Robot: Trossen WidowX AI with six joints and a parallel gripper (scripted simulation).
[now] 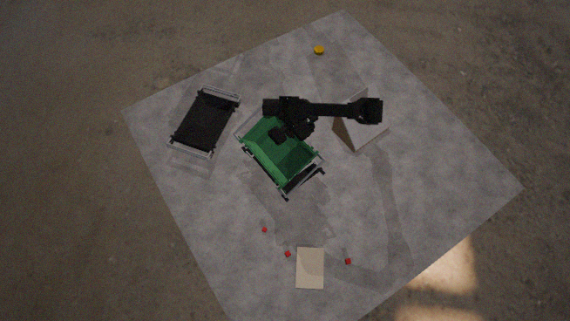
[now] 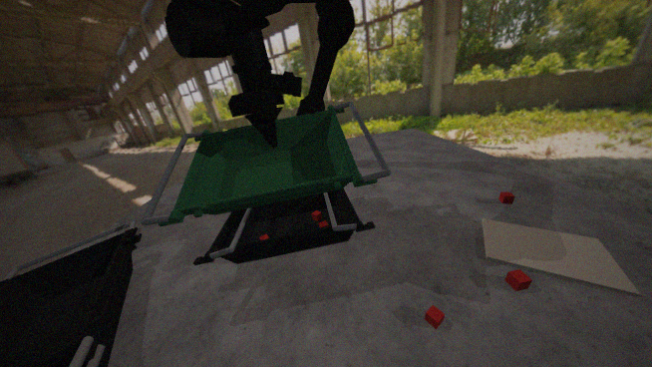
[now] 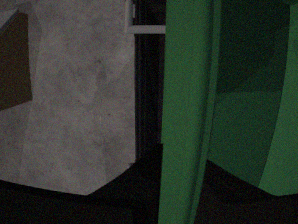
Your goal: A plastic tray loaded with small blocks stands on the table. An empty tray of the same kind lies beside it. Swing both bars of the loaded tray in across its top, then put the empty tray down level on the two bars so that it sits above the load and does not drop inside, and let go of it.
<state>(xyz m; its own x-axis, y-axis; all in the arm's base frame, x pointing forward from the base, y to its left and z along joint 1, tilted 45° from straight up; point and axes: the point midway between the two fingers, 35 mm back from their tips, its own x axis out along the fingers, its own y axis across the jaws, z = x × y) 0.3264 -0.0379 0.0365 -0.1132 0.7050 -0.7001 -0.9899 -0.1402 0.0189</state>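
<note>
The green tray lies 80 mm ahead of my gripper tip and 10 mm to the left of it. Round my gripper tip: yellow disc 450 mm behind, 450 mm to the right, 170 mm below; beige card 190 mm ahead, 410 mm to the left, 180 mm below.
</note>
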